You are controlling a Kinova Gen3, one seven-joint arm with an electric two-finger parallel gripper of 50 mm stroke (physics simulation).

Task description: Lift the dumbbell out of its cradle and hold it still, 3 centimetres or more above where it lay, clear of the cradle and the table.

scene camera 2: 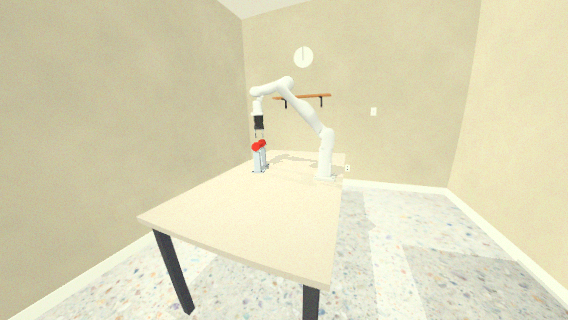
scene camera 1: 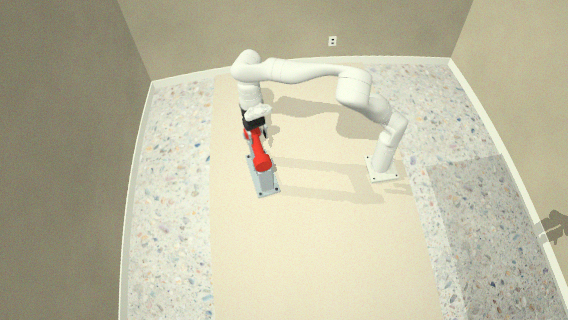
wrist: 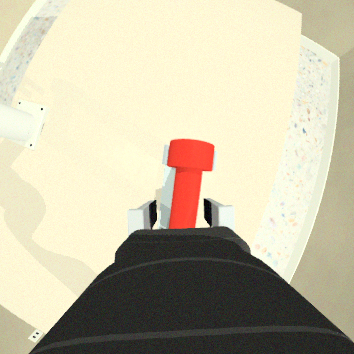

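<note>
The red dumbbell lies across the top of its pale grey-blue cradle, which stands on the table. My gripper is open and empty, pointing down above the dumbbell. In the wrist view the handle runs between the two fingers at a slight slant, with a gap on each side. One head shows beyond the fingertips; the other is hidden by the gripper body. In scene camera 2 the fingertips are a little above the heads.
The arm's base stands on the same table, to the right of the cradle in both scene views. A wooden wall shelf is on the wall behind the arm.
</note>
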